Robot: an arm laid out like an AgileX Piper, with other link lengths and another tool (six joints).
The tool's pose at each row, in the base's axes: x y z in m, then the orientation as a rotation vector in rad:
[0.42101 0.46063 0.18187 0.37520 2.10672 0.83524]
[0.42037 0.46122 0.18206 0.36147 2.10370 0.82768]
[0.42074 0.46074 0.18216 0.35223 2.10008 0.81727]
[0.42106 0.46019 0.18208 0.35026 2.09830 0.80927]
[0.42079 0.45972 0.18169 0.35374 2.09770 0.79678]
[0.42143 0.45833 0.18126 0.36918 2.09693 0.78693]
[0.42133 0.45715 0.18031 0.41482 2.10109 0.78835]
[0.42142 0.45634 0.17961 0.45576 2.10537 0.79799]
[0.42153 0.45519 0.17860 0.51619 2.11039 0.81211]
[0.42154 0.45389 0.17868 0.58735 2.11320 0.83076]
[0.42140 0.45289 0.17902 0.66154 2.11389 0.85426]
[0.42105 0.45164 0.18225 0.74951 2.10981 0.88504]
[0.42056 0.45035 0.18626 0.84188 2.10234 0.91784]
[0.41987 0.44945 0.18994 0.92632 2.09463 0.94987]
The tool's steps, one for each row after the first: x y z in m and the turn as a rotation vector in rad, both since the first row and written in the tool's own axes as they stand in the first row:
[0.00059 0.00058 -0.00033 -0.00109 -0.00303 -0.01314]
[0.00005 0.00028 -0.00029 0.00094 -0.00826 -0.02437]
[-0.00038 -0.00018 -0.00024 0.00464 -0.01223 -0.02928]
[-0.00023 -0.00079 -0.00049 0.01348 -0.01756 -0.03208]
[-0.00110 -0.00211 -0.00040 0.02473 -0.02411 -0.02531]
[-0.00110 -0.00362 -0.00056 0.04106 -0.02712 0.00810]
[-0.00116 -0.00470 -0.00053 0.05063 -0.02602 0.04159]
[-0.00124 -0.00623 -0.00049 0.06443 -0.02467 0.09084]
[-0.00197 -0.00713 -0.00108 0.07841 -0.02377 0.14938]
[-0.00260 -0.00763 -0.00178 0.08983 -0.02179 0.21186]
[-0.00493 -0.00636 -0.00403 0.10012 -0.02054 0.28676]
[-0.00765 -0.00458 -0.00675 0.10986 -0.01921 0.36546]
[-0.00986 -0.00273 -0.00932 0.11752 -0.01558 0.43815]

